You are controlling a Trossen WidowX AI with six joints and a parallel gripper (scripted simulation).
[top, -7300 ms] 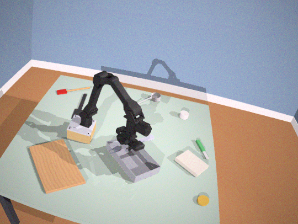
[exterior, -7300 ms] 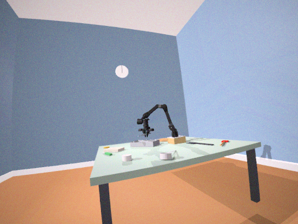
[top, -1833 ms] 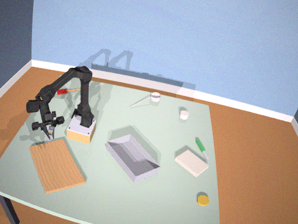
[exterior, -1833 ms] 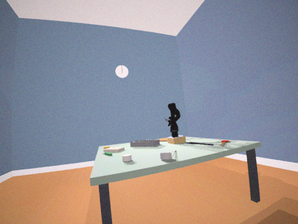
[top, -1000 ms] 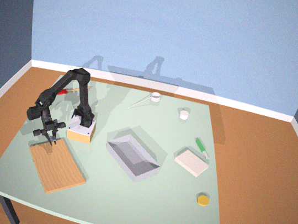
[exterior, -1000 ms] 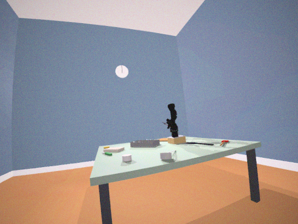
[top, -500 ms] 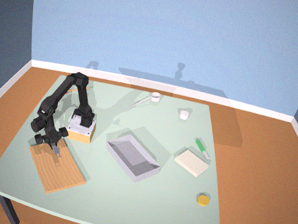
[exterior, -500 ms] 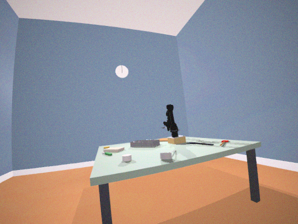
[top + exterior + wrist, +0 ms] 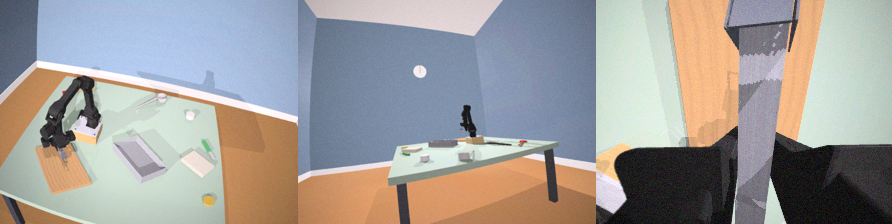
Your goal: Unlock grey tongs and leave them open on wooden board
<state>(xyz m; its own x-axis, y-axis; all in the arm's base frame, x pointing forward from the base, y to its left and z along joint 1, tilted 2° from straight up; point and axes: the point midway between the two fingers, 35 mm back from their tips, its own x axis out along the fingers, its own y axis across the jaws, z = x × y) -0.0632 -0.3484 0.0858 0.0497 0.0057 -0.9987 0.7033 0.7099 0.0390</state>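
My gripper tip is now 120 mm above the wooden board. Also, from my gripper tip: red spatula: 250 mm behind, 740 mm to the left, 120 mm below; then cream block: 750 mm ahead, 330 mm to the left, 110 mm below; then grey roasting tin: 390 mm ahead, 230 mm to the left, 100 mm below.
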